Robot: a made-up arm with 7 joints. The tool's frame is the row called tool.
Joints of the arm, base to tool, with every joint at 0 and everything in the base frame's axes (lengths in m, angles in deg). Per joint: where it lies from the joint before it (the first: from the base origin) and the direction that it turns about. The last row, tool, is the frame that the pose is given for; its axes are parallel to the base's.
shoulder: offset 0 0 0.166 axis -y
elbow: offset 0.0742 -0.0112 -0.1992 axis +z
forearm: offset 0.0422 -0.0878 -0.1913 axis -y
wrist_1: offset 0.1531 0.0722 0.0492 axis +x
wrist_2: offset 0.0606 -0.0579 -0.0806 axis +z
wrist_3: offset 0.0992 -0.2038 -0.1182 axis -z
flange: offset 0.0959 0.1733 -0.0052 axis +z
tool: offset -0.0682 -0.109 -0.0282
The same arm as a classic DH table. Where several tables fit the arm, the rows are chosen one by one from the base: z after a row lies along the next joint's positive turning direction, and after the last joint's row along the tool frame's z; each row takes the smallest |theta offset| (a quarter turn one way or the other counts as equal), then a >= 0, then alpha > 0; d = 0 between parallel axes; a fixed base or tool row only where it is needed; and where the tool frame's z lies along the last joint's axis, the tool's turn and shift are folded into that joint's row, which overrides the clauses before.
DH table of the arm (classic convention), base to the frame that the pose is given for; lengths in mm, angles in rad. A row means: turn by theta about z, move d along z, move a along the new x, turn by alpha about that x. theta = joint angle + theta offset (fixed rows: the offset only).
base (fixed): a 0.0  alpha 1.5708  d 166.0  theta_offset 0.0000
shoulder: a 74.2  alpha -1.5708  d 11.2  theta_offset 0.0000
elbow: a 42.2  alpha 1.5708  d -390.5  theta_offset 0.0000
forearm: a 49.2  alpha 1.5708  d 15.6  theta_offset 1.5708
wrist_1: a 57.9  alpha 1.5708  d 213.7  theta_offset 1.5708
wrist_2: a 226.7  alpha 3.1416  d 0.0  theta_offset 0.4530
wrist_3: a -198.1  alpha 3.1416  d 0.0  theta_offset 0.9584
flange: a 128.6  alpha 0.0000  d 0.0  theta_offset -0.0537
tool (fixed): a 0.0  alpha 0.0000  d -232.2  theta_offset 2.1299

